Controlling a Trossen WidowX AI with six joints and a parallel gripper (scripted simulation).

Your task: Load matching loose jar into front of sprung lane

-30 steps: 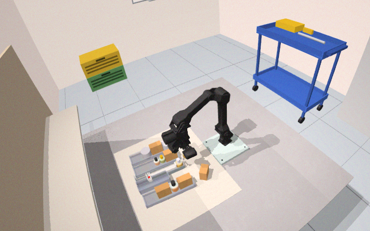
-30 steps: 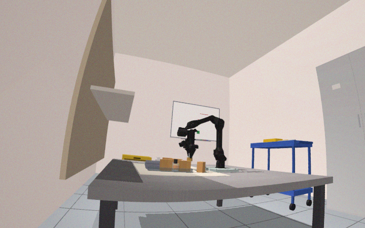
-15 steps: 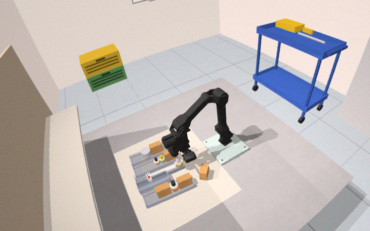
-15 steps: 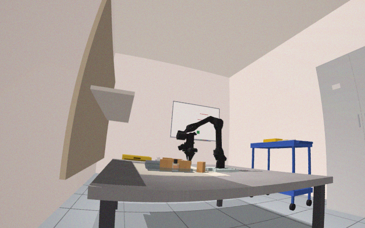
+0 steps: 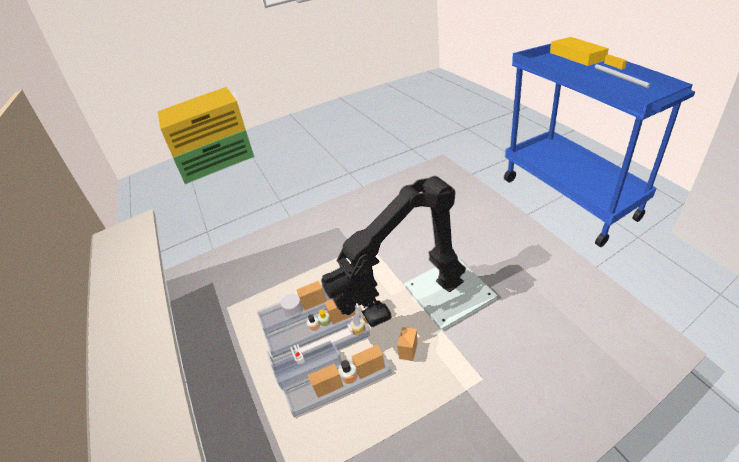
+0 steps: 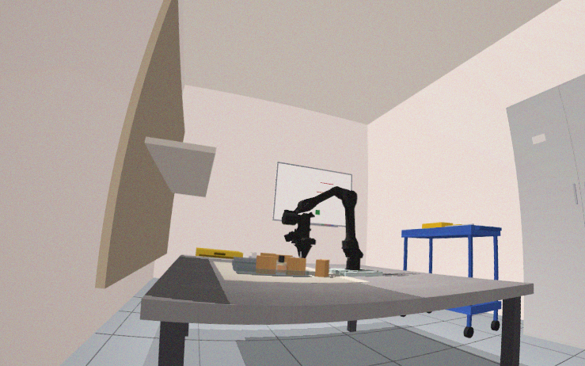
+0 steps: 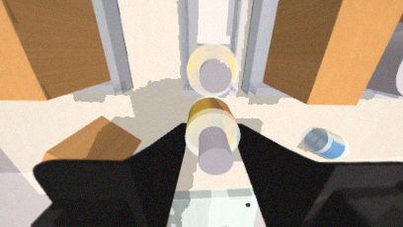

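The brown box lies 3 cm behind my gripper tip, 13 cm to the left of it and 2 cm below it. Also, from my gripper tip: small blue-white jar (8 cm behind, 15 cm to the right, 4 cm below); grey rack (19 cm ahead, 1 cm to the right, 4 cm below); white pusher plate (16 cm ahead, 1 cm below).
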